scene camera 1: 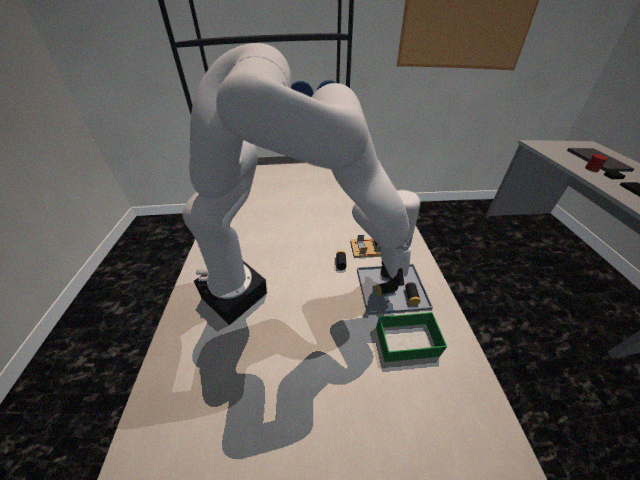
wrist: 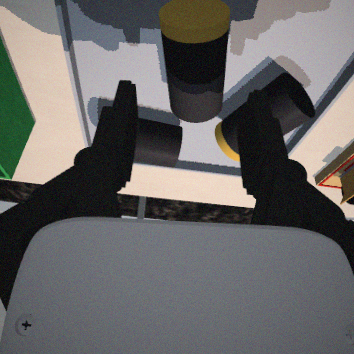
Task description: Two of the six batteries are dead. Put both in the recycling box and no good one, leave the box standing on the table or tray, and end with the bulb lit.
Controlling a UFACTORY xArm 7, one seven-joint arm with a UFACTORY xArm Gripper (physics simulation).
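Pixels of known places: gripper, fingertip midpoint: (scene camera 1: 388, 281) (wrist: 190, 106); arm's base, origin of the base link: (scene camera 1: 229, 280).
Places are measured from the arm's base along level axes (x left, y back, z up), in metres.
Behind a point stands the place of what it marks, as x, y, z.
Observation:
The gripper (scene camera 1: 391, 280) {-0.037, -0.474, -0.034} (wrist: 192, 90) {-0.037, -0.474, -0.034} is open over the grey tray (scene camera 1: 399, 305) {-0.093, -0.499, -0.083} (wrist: 105, 65) {-0.092, -0.493, -0.083}. A black battery with a yellow end (scene camera 1: 378, 289) {-0.046, -0.442, -0.054} (wrist: 195, 62) {-0.037, -0.459, -0.048} is between the open fingers in the wrist view, with a gap on each side. A second battery (scene camera 1: 412, 292) {-0.075, -0.540, -0.050} (wrist: 159, 142) {-0.052, -0.535, -0.056} lies partly behind the left finger. A third battery (wrist: 290, 102) {0.022, -0.479, -0.052} lies slanted, partly behind the right finger. Another battery (scene camera 1: 341, 260) {0.088, -0.351, -0.052} lies on the table. The green recycling box (scene camera 1: 413, 354) {-0.258, -0.473, -0.051} (wrist: 15, 110) {-0.161, -0.526, -0.066} stands upright beside the tray. The circuit board (scene camera 1: 356, 251) {0.148, -0.418, -0.076} is partly hidden by the arm; the bulb's state cannot be told.
The tray's raised rim runs close around the batteries. The circuit board's edge also shows at the right of the wrist view. The table (scene camera 1: 320, 413) {-0.350, -0.227, -0.086} holds the arm's black base (scene camera 1: 231, 307) {-0.089, -0.014, -0.011}. A side desk (scene camera 1: 547, 149) stands apart at the right.

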